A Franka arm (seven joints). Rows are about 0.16 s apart.
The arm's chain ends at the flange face. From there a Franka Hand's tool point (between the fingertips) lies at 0.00 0.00 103.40 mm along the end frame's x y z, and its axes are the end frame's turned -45 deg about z.
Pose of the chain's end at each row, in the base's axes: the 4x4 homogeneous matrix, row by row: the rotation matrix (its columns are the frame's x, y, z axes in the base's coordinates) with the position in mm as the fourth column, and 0 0 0 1 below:
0.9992 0.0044 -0.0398 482.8; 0.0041 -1.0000 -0.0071 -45.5; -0.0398 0.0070 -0.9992 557.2; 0 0 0 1
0.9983 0.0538 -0.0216 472.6; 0.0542 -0.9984 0.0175 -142.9; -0.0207 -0.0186 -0.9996 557.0; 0 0 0 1
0.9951 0.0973 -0.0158 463.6; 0.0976 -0.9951 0.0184 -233.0; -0.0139 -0.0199 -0.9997 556.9; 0 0 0 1
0.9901 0.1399 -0.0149 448.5; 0.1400 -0.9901 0.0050 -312.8; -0.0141 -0.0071 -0.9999 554.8; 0 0 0 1
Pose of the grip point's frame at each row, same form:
0.7034 0.7097 -0.0398 478.7; 0.7100 -0.7042 -0.0071 -46.2; -0.0331 -0.0232 -0.9992 453.9; 0 0 0 1
0.6679 0.7439 -0.0216 470.4; 0.7443 -0.6677 0.0175 -141.1; -0.0015 -0.0278 -0.9996 453.6; 0 0 0 1
0.6348 0.7724 -0.0158 462.0; 0.7727 -0.6346 0.0184 -231.1; 0.0042 -0.0239 -0.9997 453.5; 0 0 0 1
0.6012 0.7990 -0.0149 447.0; 0.7991 -0.6011 0.0050 -312.3; -0.0049 -0.0150 -0.9999 451.4; 0 0 0 1

